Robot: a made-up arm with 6 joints.
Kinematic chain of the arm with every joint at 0, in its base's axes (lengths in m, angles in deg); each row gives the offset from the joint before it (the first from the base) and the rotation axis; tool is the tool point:
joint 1: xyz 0 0 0.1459 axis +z
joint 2: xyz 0 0 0 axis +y
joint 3: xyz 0 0 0.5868 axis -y
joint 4: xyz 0 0 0 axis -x
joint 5: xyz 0.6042 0 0 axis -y
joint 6: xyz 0 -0.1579 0 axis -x
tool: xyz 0 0 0
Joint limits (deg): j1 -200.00..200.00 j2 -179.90..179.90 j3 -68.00..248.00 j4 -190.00..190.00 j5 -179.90..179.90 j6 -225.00..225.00
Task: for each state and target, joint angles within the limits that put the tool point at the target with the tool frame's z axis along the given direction. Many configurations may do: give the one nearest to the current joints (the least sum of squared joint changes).
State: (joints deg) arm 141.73 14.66 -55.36 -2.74 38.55 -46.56
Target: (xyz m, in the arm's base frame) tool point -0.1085 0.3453 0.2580 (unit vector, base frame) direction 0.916 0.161 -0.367
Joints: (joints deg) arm 127.17 -4.76 -45.88 -39.31 40.09 -82.96
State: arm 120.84 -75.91 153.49 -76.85 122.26 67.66
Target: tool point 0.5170 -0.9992 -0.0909 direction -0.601 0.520 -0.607
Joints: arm 115.31 -83.04 140.75 -75.25 124.05 82.74
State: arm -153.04 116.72 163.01 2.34 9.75 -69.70
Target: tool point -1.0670 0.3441 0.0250 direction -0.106 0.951 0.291
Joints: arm -190.21 117.05 135.79 -18.79 -36.64 -53.87
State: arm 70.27 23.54 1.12 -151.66 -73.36 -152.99
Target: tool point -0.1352 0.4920 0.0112 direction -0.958 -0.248 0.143
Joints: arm 88.43 38.49 -34.78 -160.27 -62.47 -104.09
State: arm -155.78 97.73 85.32 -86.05 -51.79 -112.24
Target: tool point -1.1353 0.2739 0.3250 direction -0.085 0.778 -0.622
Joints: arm -188.16 69.22 77.13 -45.80 -48.34 -81.75
